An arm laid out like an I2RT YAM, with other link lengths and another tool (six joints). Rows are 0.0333 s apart.
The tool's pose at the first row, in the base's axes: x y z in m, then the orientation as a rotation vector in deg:
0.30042 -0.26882 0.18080 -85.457 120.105 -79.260
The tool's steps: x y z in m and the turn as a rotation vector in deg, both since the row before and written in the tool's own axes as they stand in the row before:
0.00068 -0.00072 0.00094 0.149 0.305 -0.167
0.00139 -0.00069 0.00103 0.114 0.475 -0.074
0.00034 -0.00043 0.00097 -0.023 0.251 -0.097
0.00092 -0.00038 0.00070 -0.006 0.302 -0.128
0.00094 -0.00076 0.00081 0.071 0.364 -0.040
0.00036 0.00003 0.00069 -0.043 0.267 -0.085
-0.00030 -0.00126 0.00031 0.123 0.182 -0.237
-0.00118 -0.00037 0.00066 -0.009 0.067 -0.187
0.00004 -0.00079 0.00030 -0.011 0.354 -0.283
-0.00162 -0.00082 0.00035 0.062 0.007 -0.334
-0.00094 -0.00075 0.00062 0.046 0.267 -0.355
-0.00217 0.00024 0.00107 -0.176 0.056 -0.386
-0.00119 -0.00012 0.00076 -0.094 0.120 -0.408
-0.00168 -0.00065 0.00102 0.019 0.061 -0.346
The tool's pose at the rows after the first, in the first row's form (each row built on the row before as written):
0.30115 -0.26994 0.18108 -85.492 120.060 -79.759
0.30159 -0.27169 0.18153 -85.356 120.191 -80.372
0.30231 -0.27254 0.18147 -85.387 120.318 -80.646
0.30256 -0.27371 0.18171 -85.430 120.443 -80.999
0.30310 -0.27497 0.18220 -85.309 120.565 -81.451
0.30334 -0.27566 0.18194 -85.324 120.726 -81.722
0.30446 -0.27564 0.18266 -85.505 120.599 -82.097
0.30566 -0.27509 0.18219 -85.717 120.563 -82.224
0.30632 -0.27532 0.18267 -85.934 120.650 -82.682
0.30782 -0.27425 0.18254 -86.332 120.439 -82.855
0.30912 -0.27388 0.18246 -86.656 120.382 -83.295
0.31065 -0.27279 0.18092 -87.185 120.421 -83.337
0.31175 -0.27230 0.18017 -87.687 120.399 -83.522
0.31357 -0.27157 0.17950 -88.095 120.253 -83.717

